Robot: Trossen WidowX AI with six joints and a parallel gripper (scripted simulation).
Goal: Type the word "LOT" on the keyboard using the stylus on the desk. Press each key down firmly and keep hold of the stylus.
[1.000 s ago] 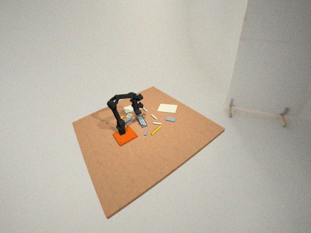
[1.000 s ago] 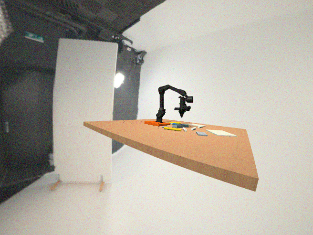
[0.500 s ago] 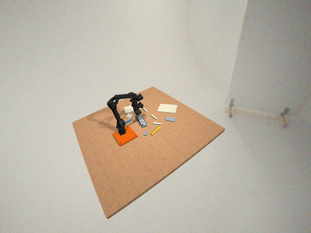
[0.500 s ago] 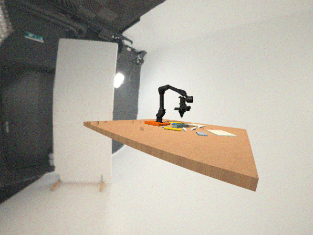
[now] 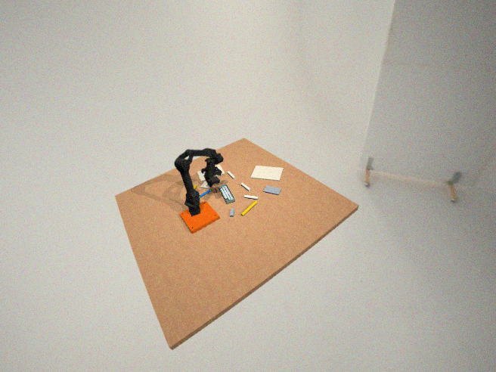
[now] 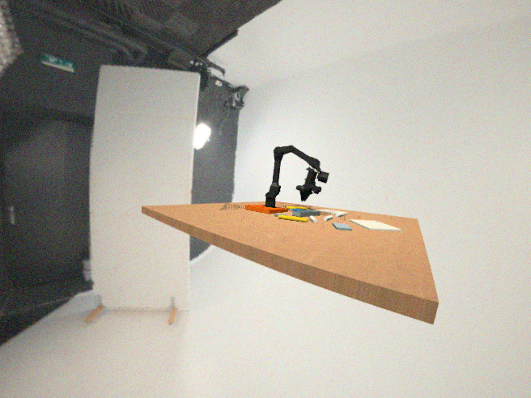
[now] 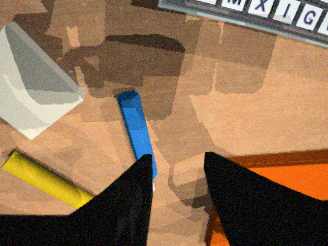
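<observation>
Now: gripper tip 8 cm past the blue stylus, 7 cm above it and 1 cm to the right of it. The rest, counted from my gripper tip: small grey block (26 cm to the right, 7 cm below, 5 cm ahead); yellow stick (29 cm to the right, 17 cm ahead, 6 cm below); cream pad (46 cm ahead, 7 cm below, 1 cm to the right).
</observation>
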